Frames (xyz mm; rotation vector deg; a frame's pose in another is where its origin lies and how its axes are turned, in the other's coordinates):
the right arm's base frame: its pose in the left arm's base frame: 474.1 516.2 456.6 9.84 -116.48 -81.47
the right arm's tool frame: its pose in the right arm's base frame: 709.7 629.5 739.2 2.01 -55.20 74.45
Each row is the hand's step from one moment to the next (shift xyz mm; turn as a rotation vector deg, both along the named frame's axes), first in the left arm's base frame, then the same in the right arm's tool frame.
Working: the left arm's base frame: its pose in the right arm's tool frame: -1538.6 181.8 388.8 101.26 115.08 32.46

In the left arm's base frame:
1: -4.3 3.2 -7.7 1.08 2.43 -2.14
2: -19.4 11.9 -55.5 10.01 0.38 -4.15
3: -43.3 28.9 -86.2 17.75 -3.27 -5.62
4: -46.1 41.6 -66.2 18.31 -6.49 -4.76
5: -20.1 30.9 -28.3 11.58 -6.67 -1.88
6: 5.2 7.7 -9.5 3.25 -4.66 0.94
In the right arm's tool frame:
1: -1.1 -4.2 8.3 0.72 1.28 3.08
2: -18.2 -19.9 53.6 -3.13 9.83 3.34
3: -18.2 -42.7 89.4 -7.87 17.03 2.31
4: 3.6 -43.3 79.7 -10.13 17.25 -0.19
5: 12.5 -17.4 41.3 -7.91 10.65 -2.47
6: 0.6 5.7 12.0 -3.73 2.72 -3.45

